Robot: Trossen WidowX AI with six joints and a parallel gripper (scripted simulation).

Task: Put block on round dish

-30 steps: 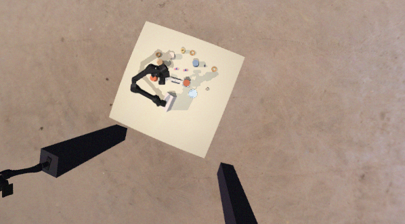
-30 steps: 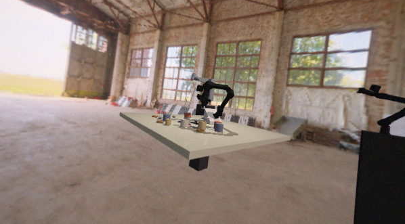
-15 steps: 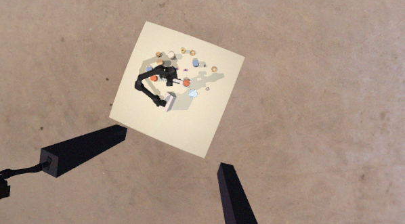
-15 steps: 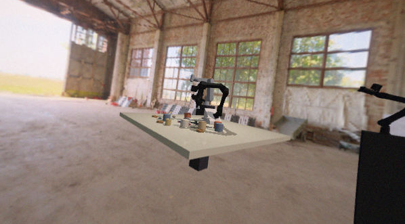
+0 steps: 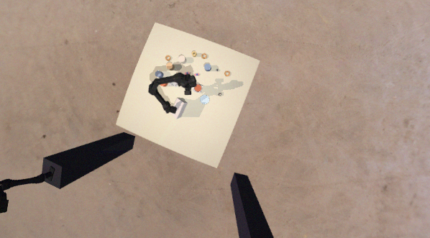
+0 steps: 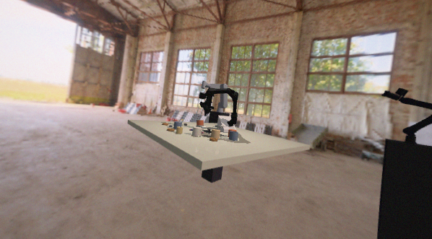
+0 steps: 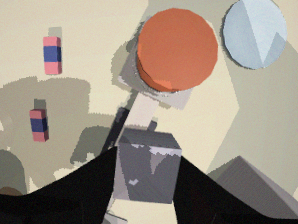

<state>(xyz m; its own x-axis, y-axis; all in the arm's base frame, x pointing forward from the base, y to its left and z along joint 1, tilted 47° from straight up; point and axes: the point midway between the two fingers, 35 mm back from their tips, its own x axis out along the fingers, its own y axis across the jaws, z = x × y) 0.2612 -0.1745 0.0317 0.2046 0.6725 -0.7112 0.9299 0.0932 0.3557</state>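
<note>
Right now the round pale blue dish is 160 mm to the right of my gripper tip, 150 mm below it and 90 mm behind it. Also, from my gripper tip: grey block: 10 mm above; then tan mug: 280 mm to the left, 170 mm ahead, 110 mm below; then small balance: 110 mm below, 70 mm to the left.
</note>
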